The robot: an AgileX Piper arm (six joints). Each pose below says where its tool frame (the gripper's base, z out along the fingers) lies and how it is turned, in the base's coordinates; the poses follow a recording.
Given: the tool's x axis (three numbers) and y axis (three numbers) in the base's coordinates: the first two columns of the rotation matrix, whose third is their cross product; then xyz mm.
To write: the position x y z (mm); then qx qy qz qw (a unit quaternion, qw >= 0). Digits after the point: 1 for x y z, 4 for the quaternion.
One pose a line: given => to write
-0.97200 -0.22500 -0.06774 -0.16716 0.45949 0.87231 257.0 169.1 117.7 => 257.0 169.1 117.7 0.1148 -0.8538 -0.5070 0.0285
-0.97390 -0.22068 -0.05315 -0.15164 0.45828 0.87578 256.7 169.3 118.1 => 256.7 169.3 118.1 0.1091 -0.8532 -0.5089 0.0339
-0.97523 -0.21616 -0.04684 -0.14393 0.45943 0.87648 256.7 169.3 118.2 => 256.7 169.3 118.2 0.1055 -0.8535 -0.5091 0.0355
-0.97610 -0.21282 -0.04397 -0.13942 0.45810 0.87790 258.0 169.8 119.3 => 258.0 169.8 119.3 0.1032 -0.8531 -0.5102 0.0360
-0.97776 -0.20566 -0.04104 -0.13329 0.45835 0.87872 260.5 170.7 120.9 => 260.5 170.7 120.9 0.0993 -0.8532 -0.5108 0.0354
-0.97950 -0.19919 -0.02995 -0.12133 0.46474 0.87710 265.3 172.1 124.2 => 265.3 172.1 124.2 0.0937 -0.8549 -0.5088 0.0383
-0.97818 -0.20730 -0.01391 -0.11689 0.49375 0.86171 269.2 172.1 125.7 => 269.2 172.1 125.7 0.0939 -0.8630 -0.4943 0.0457
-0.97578 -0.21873 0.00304 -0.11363 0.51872 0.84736 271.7 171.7 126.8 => 271.7 171.7 126.8 0.0955 -0.8697 -0.4812 0.0546
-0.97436 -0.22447 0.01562 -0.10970 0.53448 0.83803 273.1 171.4 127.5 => 273.1 171.4 127.5 0.0956 -0.8738 -0.4729 0.0607
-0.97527 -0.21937 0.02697 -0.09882 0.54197 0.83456 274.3 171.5 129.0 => 274.3 171.5 129.0 0.0908 -0.8757 -0.4699 0.0641
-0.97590 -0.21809 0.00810 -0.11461 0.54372 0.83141 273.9 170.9 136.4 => 273.9 170.9 136.4 0.0949 -0.8768 -0.4681 0.0553
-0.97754 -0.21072 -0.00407 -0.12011 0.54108 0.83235 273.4 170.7 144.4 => 273.4 170.7 144.4 0.0944 -0.8765 -0.4696 0.0482
